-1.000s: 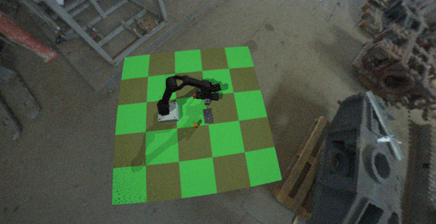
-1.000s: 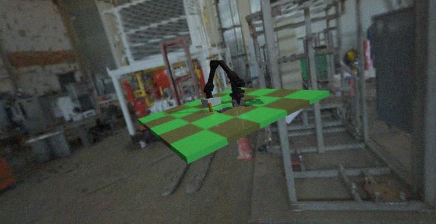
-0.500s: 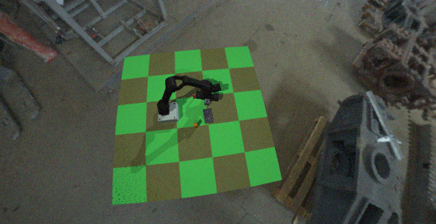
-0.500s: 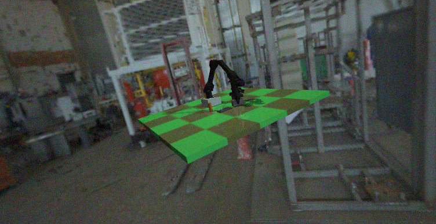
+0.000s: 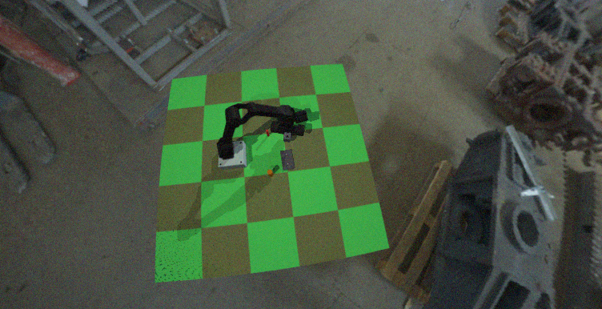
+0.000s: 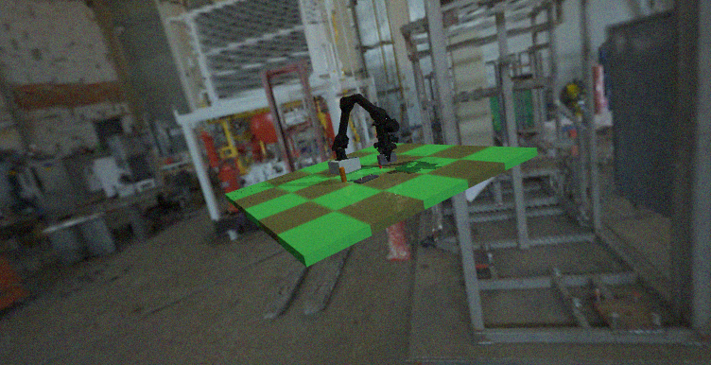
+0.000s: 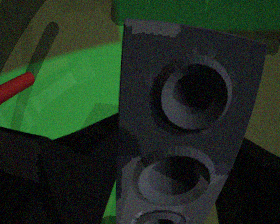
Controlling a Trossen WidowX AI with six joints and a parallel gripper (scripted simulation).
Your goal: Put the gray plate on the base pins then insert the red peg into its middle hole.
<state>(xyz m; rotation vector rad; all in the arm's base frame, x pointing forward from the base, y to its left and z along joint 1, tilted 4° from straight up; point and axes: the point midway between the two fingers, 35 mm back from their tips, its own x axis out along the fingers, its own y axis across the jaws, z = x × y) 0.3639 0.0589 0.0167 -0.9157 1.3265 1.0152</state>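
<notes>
Right now the red peg is 12 cm behind my gripper tip, 4 cm to the left of it and 2 cm below it. Round my gripper tip: gray plate 3 cm above; orange peg 14 cm behind, 21 cm to the right, 2 cm below.
</notes>
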